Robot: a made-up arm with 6 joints.
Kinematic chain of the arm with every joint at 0, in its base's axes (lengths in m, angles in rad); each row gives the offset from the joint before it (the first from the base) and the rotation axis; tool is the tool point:
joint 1: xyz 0 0 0.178 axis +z
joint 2: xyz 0 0.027 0 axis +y
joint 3: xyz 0 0 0.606 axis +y
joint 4: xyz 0 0 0.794 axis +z
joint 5: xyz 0 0 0 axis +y
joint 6: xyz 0 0 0.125 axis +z
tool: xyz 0 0 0
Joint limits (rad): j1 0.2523..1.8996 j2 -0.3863..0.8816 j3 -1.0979..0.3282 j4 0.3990..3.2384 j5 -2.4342..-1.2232 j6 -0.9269..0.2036
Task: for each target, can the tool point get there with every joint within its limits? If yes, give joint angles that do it. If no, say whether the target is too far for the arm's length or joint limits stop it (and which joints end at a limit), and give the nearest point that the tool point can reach.
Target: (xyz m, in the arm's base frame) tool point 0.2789 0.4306 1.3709
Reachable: yes | joints 1.1173 0.6125 -0.3342 1.1785 -2.2611 -0.6060
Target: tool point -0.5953 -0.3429 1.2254
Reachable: yes | joints 0.4335 -0.2421 -0.6520 1.7984 -2.3325 -0.2521
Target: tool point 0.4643 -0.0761 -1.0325
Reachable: no: joint limits stop it (at a limit: joint 1, joint 2, joint 3) | nearest point 1.1226 0.3036 0.7290 | short by 1.918 m
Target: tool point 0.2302 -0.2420 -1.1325
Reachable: no: joint limits stop it (at a limit: joint 1, joint 2, joint 3, joint 4) | nearest point 0.3300 -0.9158 0.7003 | short by 1.955 m
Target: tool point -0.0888 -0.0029 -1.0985
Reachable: no: joint limits stop it (at a limit: joint 1, joint 2, joint 3, joint 4) | nearest point -0.9259 -0.2528 0.7060 | short by 2.005 m
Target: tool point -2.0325 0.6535 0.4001
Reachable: no: too far | nearest point -1.0326 -0.2855 0.7038 | short by 1.405 m
